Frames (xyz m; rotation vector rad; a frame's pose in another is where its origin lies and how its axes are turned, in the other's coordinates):
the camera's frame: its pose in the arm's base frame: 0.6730 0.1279 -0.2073 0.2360 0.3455 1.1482
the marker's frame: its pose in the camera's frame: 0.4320 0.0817 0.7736 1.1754 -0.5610 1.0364
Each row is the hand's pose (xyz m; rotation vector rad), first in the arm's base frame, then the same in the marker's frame.
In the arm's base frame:
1: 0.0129 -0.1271 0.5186 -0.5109 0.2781 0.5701
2: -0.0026 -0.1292 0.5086 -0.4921 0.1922 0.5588
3: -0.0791 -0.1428 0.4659 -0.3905 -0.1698 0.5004
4: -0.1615 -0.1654 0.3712 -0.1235 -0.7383 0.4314
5: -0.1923 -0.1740 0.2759 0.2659 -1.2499 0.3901
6: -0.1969 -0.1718 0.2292 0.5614 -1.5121 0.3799
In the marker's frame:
1: -0.5205 0.7436 -0.8578 -1.8165 0.7176 -1.6828
2: -0.5325 0.7421 -0.8718 -1.8950 0.6595 -1.6189
3: -0.5883 0.7410 -0.9408 -2.1850 0.3841 -1.3173
4: -0.6924 0.7181 -1.0108 -2.4318 -0.1037 -0.7007
5: -0.7803 0.6752 -1.0340 -2.3642 -0.5726 -0.0316
6: -0.8179 0.6472 -1.0367 -2.1761 -0.8158 0.3468

